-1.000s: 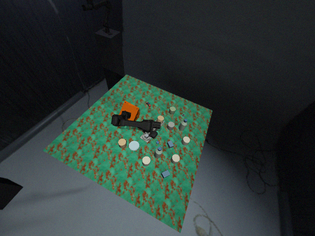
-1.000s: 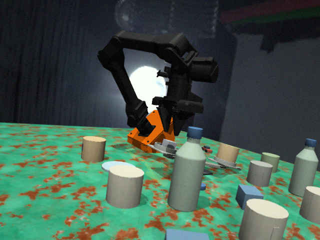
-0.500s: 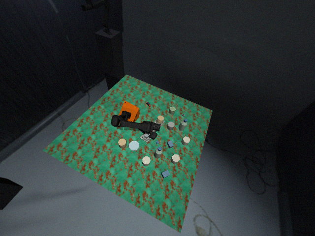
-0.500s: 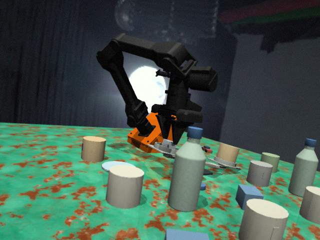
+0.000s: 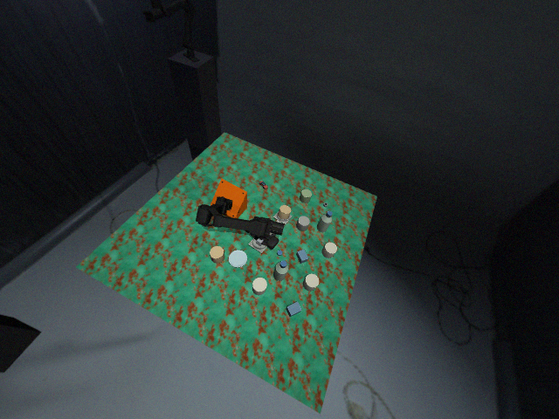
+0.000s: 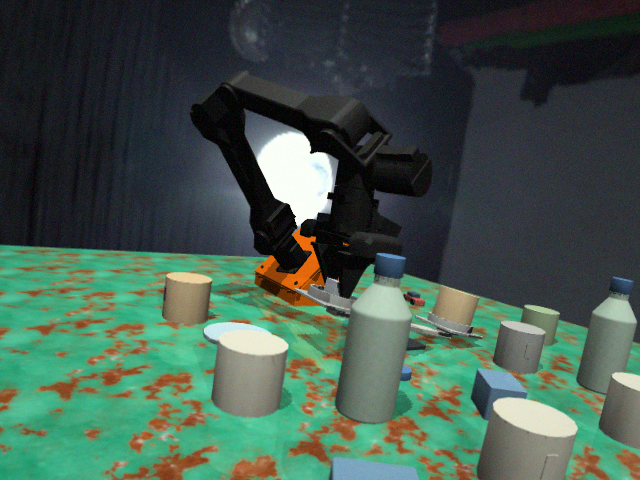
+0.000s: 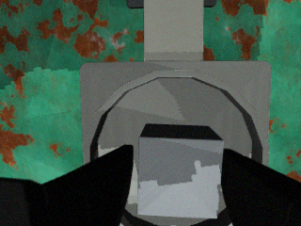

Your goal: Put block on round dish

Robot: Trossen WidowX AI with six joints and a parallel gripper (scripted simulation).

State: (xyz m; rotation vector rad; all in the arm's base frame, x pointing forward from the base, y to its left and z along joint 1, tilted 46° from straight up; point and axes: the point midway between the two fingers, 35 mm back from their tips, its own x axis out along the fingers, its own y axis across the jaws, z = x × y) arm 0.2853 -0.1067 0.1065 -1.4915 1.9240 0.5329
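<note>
Now: the round pale dish 110 mm to the right of my gripper tip, 80 mm below it and 80 mm behind it. Round my gripper tip: small blue disc (120 mm ahead, 70 mm below, 20 mm to the left); then tiny red toy car (440 mm to the left, 170 mm behind, 70 mm below); then small grey block (10 mm above).
</note>
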